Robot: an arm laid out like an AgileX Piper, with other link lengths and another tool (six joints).
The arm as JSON. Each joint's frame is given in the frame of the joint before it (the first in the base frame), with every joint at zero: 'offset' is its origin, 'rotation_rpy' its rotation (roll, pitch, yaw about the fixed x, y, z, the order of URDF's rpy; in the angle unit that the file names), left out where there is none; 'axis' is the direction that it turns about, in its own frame. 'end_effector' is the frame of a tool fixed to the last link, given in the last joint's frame.
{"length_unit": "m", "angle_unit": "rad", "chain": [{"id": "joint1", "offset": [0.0, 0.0, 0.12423], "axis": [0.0, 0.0, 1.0]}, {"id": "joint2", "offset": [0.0, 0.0, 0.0], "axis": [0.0, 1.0, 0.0]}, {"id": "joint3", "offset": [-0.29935, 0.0, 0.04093], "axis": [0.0, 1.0, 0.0]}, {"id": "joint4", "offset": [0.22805, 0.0, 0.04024], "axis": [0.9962, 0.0, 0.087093]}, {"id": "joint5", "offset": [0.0, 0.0, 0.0], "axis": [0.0, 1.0, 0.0]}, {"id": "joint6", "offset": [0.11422, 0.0, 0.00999], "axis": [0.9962, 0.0, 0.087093]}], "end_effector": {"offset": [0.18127, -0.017, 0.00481], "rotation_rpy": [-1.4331, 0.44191, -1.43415]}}
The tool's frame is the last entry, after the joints.
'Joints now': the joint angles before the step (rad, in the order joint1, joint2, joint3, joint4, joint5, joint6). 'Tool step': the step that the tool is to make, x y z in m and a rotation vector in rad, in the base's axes. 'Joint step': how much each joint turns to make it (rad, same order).
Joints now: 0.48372 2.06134 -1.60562 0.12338 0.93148 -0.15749
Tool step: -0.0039 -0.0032 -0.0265 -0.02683 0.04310 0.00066
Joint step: 0.00003 0.05744 -0.00004 -0.00368 -0.00683 0.00003
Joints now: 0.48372 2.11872 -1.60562 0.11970 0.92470 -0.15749
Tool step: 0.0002 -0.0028 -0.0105 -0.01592 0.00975 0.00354
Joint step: 0.00005 0.02334 -0.00022 -0.01019 -0.00714 0.00009
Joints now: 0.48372 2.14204 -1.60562 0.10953 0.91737 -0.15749
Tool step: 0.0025 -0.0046 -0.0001 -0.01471 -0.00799 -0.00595
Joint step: -0.00011 -0.00005 0.00021 -0.02208 -0.00162 0.01567
